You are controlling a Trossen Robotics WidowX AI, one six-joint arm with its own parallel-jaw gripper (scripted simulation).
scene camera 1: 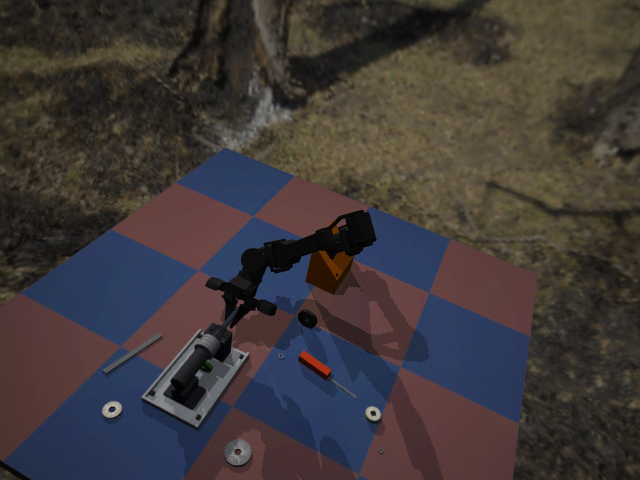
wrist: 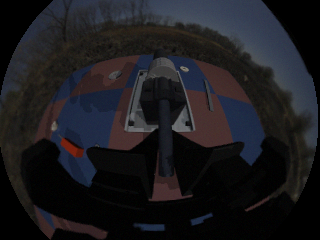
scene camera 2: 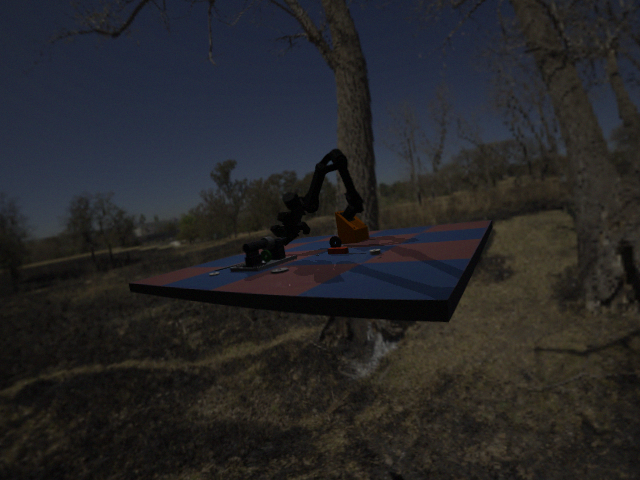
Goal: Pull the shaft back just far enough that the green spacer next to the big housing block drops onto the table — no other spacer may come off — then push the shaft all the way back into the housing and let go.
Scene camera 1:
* my gripper: 227, 327
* dark housing block: 183, 391
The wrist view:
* my gripper: 162, 131
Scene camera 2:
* my gripper: 283, 245
